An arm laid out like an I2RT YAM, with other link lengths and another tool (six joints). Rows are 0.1 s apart.
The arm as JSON. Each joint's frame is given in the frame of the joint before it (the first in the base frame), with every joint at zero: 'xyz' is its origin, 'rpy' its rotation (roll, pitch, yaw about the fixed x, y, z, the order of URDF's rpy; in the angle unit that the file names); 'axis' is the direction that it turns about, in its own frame. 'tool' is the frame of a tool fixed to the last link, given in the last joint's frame.
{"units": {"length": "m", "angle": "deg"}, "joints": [
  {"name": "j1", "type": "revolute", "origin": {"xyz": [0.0, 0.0, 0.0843], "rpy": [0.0, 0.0, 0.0]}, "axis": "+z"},
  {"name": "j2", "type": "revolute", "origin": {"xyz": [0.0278, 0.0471, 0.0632], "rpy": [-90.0, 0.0, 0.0]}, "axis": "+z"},
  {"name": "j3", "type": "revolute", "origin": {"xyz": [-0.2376, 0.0, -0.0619], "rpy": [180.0, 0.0, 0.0]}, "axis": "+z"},
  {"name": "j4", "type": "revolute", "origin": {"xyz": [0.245, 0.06, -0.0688], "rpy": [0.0, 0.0, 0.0]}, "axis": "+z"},
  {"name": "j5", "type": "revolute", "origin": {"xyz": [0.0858, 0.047, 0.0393], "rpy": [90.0, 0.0, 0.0]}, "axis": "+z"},
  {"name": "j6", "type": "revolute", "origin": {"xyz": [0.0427, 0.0, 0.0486], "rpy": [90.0, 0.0, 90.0]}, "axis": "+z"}
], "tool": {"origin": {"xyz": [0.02, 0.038, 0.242], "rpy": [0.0, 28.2, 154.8]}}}
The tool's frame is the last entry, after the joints.
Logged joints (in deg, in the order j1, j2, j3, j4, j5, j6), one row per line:
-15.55 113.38 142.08 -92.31 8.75 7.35
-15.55 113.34 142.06 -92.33 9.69 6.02
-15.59 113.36 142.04 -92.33 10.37 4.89
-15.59 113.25 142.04 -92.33 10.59 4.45
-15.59 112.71 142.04 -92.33 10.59 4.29
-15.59 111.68 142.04 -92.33 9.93 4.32
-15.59 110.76 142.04 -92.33 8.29 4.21
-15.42 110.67 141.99 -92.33 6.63 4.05
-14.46 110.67 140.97 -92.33 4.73 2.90
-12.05 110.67 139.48 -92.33 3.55 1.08
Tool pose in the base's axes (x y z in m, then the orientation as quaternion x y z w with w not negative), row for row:
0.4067 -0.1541 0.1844 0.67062 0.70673 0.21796 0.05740
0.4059 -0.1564 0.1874 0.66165 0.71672 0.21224 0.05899
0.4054 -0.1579 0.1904 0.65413 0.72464 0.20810 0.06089
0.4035 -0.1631 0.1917 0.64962 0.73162 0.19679 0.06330
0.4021 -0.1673 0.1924 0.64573 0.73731 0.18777 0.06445
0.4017 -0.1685 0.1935 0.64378 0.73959 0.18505 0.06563
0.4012 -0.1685 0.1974 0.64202 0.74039 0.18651 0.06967
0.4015 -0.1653 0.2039 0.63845 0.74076 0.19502 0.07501
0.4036 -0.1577 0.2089 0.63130 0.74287 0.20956 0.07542
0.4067 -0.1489 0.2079 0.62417 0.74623 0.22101 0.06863
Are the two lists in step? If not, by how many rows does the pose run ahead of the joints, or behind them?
The pose runs 2 rows behind the joints: the pose in row i belongs to the joints in row i - 2.
